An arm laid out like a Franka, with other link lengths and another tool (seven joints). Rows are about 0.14 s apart.
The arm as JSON. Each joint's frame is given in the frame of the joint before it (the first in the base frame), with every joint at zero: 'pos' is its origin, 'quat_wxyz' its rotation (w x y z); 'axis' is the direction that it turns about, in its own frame. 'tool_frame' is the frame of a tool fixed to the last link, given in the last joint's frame.
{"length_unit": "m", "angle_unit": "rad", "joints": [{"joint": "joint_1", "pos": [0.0, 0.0, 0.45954], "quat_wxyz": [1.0, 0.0, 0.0, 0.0], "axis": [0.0, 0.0, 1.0]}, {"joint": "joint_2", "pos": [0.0, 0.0, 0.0], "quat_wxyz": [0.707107, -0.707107, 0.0, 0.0], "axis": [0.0, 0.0, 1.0]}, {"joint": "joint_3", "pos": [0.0, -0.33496, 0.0], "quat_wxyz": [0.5, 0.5, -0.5, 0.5], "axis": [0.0, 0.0, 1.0]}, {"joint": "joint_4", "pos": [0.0, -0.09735, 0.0], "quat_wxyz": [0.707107, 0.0, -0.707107, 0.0], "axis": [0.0, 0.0, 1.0]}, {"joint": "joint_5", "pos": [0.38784, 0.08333, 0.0], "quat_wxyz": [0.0, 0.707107, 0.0, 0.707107], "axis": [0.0, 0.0, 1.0]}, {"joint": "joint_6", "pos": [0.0, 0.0, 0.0], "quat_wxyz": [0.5, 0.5, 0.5, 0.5], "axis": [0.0, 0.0, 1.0]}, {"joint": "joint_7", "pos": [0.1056, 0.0, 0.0], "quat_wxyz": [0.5, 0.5, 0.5, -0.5], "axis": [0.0, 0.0, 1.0]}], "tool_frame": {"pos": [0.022, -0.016, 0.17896], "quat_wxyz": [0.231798, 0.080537, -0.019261, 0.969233]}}
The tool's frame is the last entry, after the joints.
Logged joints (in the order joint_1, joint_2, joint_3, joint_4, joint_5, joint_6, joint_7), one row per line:
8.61 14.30 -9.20 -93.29 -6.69 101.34 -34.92
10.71 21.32 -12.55 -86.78 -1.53 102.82 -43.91
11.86 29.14 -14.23 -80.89 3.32 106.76 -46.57
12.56 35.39 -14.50 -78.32 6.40 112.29 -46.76
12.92 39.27 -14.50 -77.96 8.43 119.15 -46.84
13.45 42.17 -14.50 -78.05 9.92 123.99 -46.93
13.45 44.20 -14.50 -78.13 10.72 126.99 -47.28
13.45 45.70 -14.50 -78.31 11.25 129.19 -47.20
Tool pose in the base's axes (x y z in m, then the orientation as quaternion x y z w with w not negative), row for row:
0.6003 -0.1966 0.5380 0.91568 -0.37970 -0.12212 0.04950
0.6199 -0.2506 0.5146 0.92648 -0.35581 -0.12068 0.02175
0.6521 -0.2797 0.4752 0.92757 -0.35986 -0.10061 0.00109
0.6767 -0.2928 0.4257 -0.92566 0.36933 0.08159 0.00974
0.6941 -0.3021 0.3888 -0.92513 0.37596 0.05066 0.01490
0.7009 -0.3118 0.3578 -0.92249 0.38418 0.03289 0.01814
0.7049 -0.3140 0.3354 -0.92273 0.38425 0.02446 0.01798
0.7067 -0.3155 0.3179 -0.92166 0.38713 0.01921 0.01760
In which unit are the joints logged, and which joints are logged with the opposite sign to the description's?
The joints are logged in degrees. Opposite sign: joint_1.
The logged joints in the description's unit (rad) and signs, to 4 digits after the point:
-0.1503 0.2496 -0.1606 -1.6282 -0.1168 1.7687 -0.6095
-0.1869 0.3721 -0.2190 -1.5146 -0.0267 1.7945 -0.7664
-0.2070 0.5086 -0.2484 -1.4118 0.0579 1.8633 -0.8128
-0.2192 0.6177 -0.2531 -1.3669 0.1117 1.9598 -0.8161
-0.2255 0.6854 -0.2531 -1.3607 0.1471 2.0796 -0.8175
-0.2347 0.7360 -0.2531 -1.3622 0.1731 2.1640 -0.8191
-0.2347 0.7714 -0.2531 -1.3636 0.1871 2.2164 -0.8252
-0.2347 0.7976 -0.2531 -1.3668 0.1963 2.2548 -0.8238

